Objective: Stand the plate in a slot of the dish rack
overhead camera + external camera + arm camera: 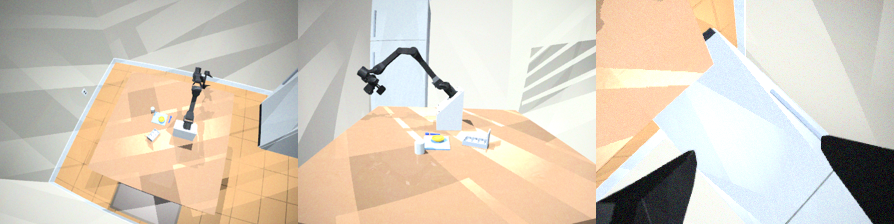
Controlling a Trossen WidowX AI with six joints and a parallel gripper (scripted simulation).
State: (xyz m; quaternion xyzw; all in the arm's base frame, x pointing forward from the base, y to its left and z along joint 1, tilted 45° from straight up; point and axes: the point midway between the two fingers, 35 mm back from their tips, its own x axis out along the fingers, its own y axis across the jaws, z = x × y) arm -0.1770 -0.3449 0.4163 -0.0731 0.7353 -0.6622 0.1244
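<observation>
My gripper tip is 48 cm short of the plate, 41 cm to the right of it and 20 cm above it. The rest, counted from my gripper tip: mat (50 cm ahead, 40 cm to the left, 22 cm below); then blue spoon (38 cm ahead, 39 cm to the left, 22 cm below); then white cup (59 cm ahead, 32 cm to the left, 20 cm below).
</observation>
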